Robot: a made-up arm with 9 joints.
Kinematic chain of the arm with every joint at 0, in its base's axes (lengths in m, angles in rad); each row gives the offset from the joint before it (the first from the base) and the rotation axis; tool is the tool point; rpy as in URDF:
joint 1: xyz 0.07 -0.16 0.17 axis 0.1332 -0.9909 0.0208
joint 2: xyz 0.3 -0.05 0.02 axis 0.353 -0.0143 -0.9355
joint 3: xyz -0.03 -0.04 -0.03 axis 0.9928 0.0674 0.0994
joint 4: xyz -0.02 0 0.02 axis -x
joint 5: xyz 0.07 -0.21 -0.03 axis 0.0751 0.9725 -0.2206
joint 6: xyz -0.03 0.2 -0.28 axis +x
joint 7: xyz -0.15 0 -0.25 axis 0.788 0.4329 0.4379
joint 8: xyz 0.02 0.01 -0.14 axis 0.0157 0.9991 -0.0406
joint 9: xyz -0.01 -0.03 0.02 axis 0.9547 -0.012 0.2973
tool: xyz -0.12 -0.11 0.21 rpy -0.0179 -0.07 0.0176
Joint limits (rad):
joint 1: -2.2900..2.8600
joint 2: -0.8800..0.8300
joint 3: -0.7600..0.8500
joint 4: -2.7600..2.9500
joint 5: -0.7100..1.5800
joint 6: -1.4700..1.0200
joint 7: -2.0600..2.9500
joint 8: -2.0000..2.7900
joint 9: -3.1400..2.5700
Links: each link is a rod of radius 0.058 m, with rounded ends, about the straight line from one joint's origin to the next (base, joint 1, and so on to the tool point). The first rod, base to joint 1, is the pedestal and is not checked.
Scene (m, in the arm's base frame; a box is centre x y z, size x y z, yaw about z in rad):
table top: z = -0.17
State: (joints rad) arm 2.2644 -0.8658 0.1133 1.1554 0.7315 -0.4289 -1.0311 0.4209 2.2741
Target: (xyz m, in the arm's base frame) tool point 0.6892 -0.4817 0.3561
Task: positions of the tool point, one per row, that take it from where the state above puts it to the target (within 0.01 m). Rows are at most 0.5 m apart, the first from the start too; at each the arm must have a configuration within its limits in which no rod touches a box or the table.
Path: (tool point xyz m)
1: 0.0908 -1.0112 0.1467
2: 0.4568 -0.8584 0.2467
3: 0.6892 -0.4817 0.3561

